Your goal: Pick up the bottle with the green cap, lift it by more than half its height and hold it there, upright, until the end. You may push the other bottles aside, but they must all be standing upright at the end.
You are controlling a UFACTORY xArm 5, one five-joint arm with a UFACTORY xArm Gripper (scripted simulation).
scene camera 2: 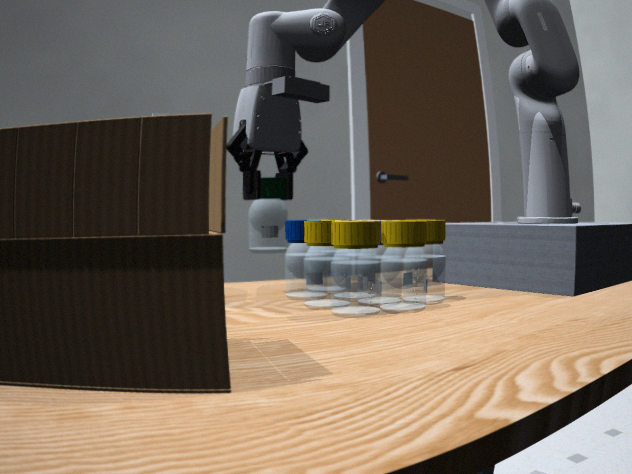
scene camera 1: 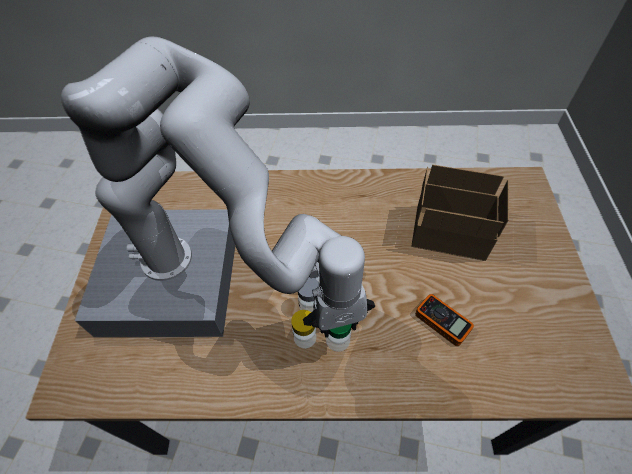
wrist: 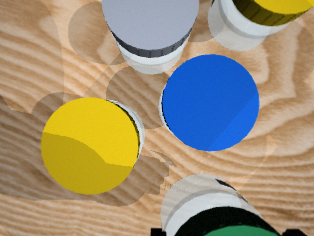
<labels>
cardboard box: scene camera 2; scene camera 1; not seen in the wrist view (out of frame)
same spot on cardboard box: [scene camera 2: 98, 308] = [scene camera 1: 450, 199]
</labels>
